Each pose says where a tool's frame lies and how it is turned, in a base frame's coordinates. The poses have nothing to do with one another.
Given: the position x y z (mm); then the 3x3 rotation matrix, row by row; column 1 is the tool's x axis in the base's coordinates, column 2 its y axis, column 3 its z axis. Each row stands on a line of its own.
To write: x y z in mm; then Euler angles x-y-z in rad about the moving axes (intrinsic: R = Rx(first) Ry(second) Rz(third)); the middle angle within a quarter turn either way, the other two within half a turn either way. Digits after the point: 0 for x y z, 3 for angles. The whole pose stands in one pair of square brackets.
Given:
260 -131 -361
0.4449 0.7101 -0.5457
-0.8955 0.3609 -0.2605
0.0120 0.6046 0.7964
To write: [260 -131 -361 0.316 -0.577 -1.011]
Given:
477 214 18
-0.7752 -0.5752 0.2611
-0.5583 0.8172 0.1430
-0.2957 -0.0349 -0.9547
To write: [477 214 18 -2.993 0.264 2.503]
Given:
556 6 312
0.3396 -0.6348 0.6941
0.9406 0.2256 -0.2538
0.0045 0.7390 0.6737
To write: [556 6 312 0.360 0.767 1.080]
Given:
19 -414 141
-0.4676 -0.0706 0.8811
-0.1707 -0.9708 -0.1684
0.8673 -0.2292 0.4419
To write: [19 -414 141 0.364 1.078 2.992]
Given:
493 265 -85
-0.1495 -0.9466 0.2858
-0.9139 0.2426 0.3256
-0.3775 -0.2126 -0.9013
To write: [493 265 -85 -2.795 0.290 1.727]
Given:
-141 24 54
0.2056 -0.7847 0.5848
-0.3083 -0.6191 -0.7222
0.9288 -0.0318 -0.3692
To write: [-141 24 54 2.043 0.625 1.315]
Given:
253 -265 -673
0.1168 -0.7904 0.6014
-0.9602 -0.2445 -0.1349
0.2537 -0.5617 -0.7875
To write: [253 -265 -673 2.972 0.645 1.424]
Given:
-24 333 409
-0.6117 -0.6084 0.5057
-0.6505 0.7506 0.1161
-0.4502 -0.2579 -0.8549
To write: [-24 333 409 -3.007 0.530 2.359]
